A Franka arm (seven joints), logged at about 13 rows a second.
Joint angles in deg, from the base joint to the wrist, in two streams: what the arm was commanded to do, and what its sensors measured. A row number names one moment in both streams.
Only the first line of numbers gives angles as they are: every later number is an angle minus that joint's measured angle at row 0.
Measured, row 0:
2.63 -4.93 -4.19 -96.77 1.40 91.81 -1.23
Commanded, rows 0 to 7:
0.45 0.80 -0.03 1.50 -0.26 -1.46 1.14
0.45 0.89 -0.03 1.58 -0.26 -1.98 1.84
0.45 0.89 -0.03 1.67 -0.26 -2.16 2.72
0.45 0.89 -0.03 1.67 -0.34 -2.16 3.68
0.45 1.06 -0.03 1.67 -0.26 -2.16 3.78
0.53 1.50 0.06 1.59 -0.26 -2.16 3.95
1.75 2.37 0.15 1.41 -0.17 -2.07 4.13
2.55 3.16 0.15 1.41 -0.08 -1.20 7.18
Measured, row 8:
0.57 0.93 0.16 0.03 0.00 -0.89 2.85
